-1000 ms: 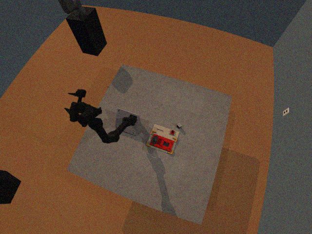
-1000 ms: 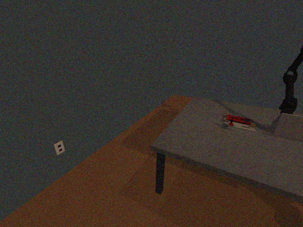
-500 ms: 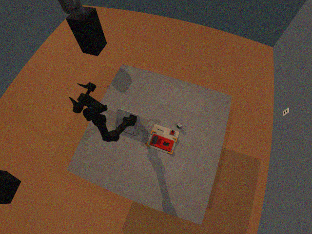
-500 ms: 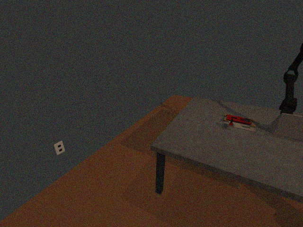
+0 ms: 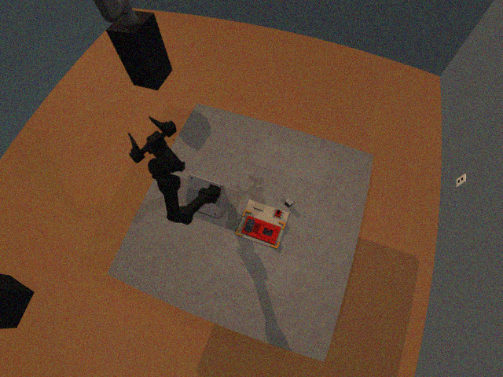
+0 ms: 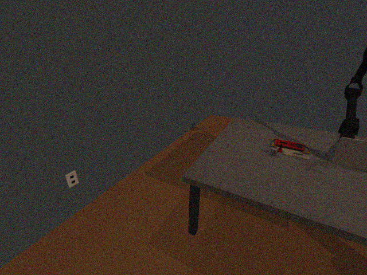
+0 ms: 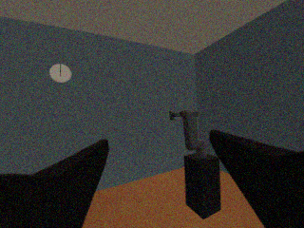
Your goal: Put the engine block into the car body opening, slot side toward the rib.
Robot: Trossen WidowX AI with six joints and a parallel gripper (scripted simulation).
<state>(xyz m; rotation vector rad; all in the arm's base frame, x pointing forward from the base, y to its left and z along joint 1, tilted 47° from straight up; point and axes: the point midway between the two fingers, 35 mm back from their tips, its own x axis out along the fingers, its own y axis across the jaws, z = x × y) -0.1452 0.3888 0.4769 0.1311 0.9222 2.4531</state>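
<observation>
The engine block is 570 mm ahead of my gripper tip, 200 mm to the left of it and 750 mm below it.
</observation>
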